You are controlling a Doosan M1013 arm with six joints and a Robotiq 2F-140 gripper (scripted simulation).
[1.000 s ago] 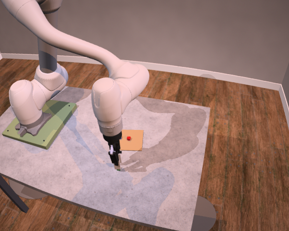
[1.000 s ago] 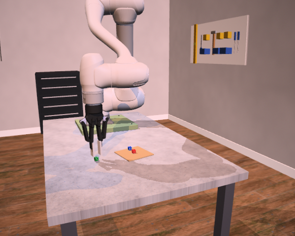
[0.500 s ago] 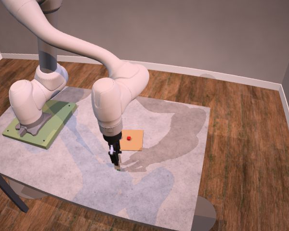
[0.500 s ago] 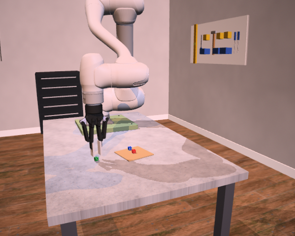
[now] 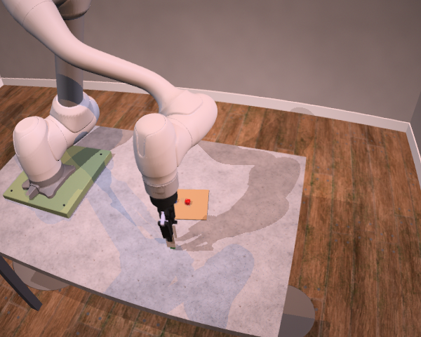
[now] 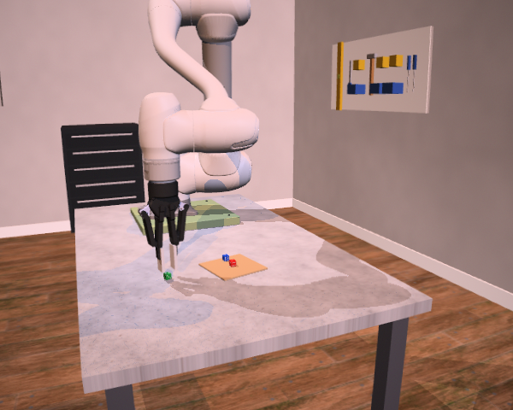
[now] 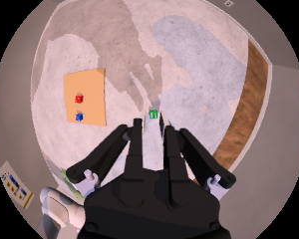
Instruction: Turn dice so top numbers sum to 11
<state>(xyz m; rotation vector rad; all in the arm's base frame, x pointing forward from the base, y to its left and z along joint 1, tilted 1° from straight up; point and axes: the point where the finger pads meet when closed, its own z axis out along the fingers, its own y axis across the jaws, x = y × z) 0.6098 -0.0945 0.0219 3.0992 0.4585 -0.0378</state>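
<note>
Now: the green die 50 mm below my hand. Round my hand: red die (30 mm behind, 180 mm to the left, 50 mm below); orange mat (30 mm behind, 180 mm to the left, 60 mm below); blue die (70 mm behind, 180 mm to the left, 50 mm below).
</note>
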